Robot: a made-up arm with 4 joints.
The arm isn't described. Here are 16 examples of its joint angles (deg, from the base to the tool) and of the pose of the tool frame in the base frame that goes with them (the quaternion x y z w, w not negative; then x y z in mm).
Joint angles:
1: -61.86 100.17 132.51 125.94
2: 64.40 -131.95 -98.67 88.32
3: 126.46 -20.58 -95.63 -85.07
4: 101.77 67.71 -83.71 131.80
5: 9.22 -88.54 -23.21 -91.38
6: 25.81 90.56 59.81 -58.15
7: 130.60 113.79 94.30 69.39
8: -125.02 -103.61 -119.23 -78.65
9: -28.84 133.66 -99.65 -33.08
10: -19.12 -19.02 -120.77 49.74
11: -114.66 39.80 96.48 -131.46
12: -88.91 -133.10 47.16 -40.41
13: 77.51 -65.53 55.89 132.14
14: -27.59 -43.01 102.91 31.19
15: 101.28 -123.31 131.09 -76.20
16: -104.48 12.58 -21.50 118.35
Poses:
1: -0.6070 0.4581 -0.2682 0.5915 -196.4 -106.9 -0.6
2: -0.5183 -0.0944 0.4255 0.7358 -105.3 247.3 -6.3
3: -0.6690 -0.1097 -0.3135 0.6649 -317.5 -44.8 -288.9
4: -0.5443 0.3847 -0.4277 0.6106 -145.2 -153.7 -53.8
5: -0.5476 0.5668 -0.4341 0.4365 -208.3 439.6 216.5
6: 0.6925 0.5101 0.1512 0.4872 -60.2 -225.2 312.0
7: 0.6942 -0.4724 -0.0546 0.5403 -9.3 5.3 291.9
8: 0.1554 -0.1671 -0.6468 0.7277 290.0 481.4 19.4
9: 0.5816 -0.4718 0.3224 0.5790 -263.6 111.2 -69.3
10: 0.4174 0.0099 0.7534 0.5080 -32.2 -84.3 429.3
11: -0.3267 -0.3863 0.6608 0.5544 246.9 -247.5 -126.3
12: -0.8320 0.1726 0.2002 0.4878 -179.8 183.4 157.3
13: 0.6056 0.6532 0.1307 0.4352 -244.1 257.0 349.3
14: -0.5561 -0.3048 -0.5219 0.5705 229.9 113.9 266.4
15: 0.4241 -0.8247 -0.3738 0.0179 -11.6 408.8 325.3
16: 0.1333 -0.1382 -0.1679 0.9669 294.0 86.2 41.9
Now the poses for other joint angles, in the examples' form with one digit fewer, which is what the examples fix.
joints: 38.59 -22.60 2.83 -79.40
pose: -0.080 0.337 -0.180 0.920 -361 248 334
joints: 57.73 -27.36 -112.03 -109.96
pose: -0.815 0.415 -0.045 0.401 -521 34 319
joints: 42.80 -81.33 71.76 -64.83
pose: 0.047 -0.257 -0.689 0.676 25 399 209
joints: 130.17 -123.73 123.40 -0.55
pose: -0.203 0.533 0.553 0.607 -154 259 239
